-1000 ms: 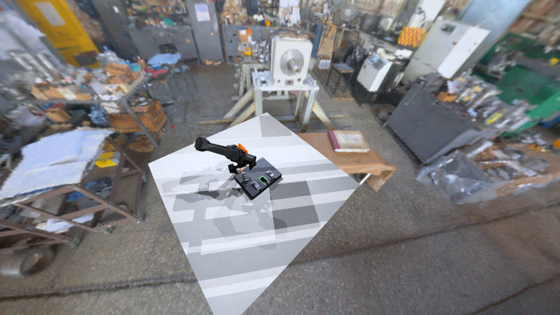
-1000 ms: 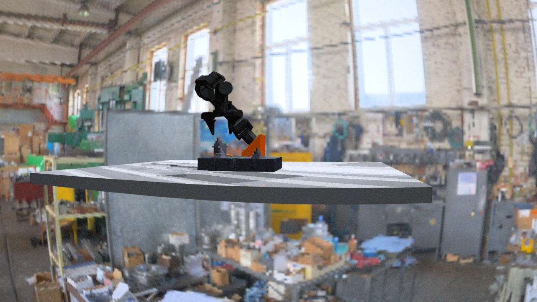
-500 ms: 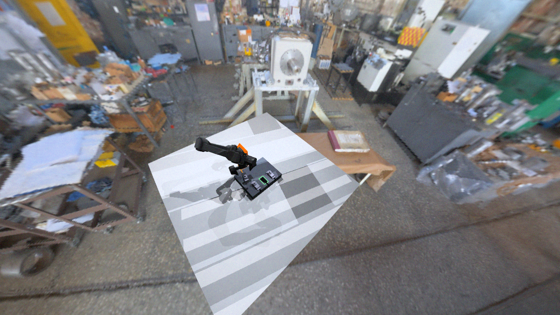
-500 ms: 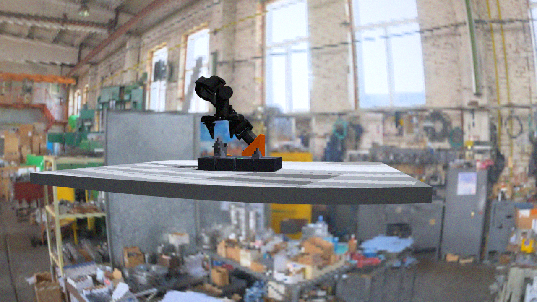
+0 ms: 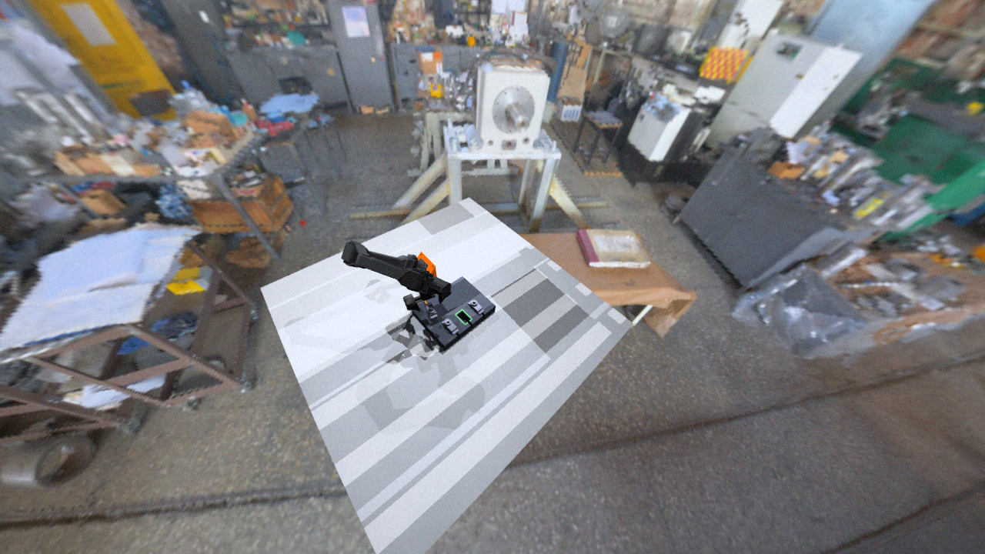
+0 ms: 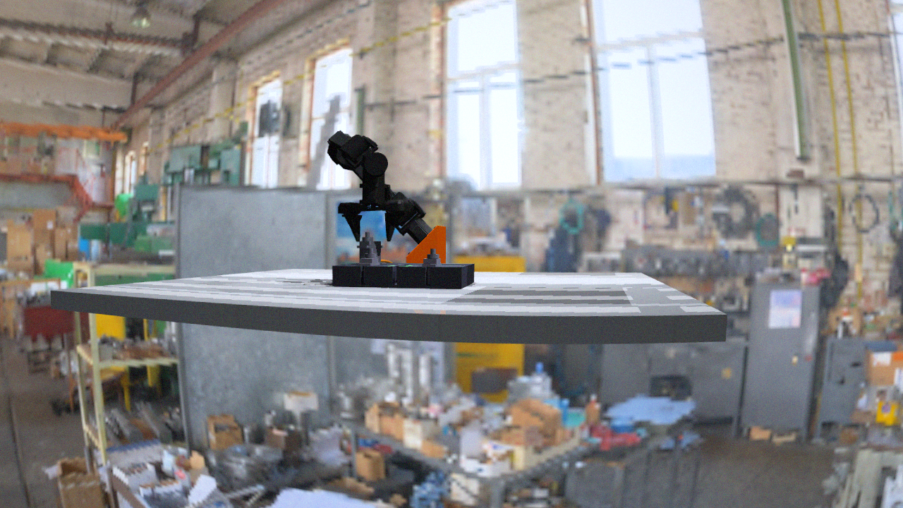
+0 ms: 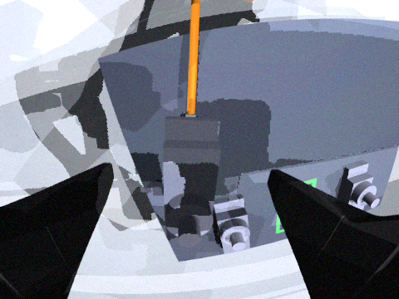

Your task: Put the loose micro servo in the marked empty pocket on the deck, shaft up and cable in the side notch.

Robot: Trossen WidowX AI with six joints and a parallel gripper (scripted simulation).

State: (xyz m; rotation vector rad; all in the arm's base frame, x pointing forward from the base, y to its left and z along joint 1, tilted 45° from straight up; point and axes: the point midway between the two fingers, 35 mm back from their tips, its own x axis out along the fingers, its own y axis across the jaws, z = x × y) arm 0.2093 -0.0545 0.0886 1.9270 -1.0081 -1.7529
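Right now my gripper tip is 10 cm to the right of the dark deck and 8 cm above it.
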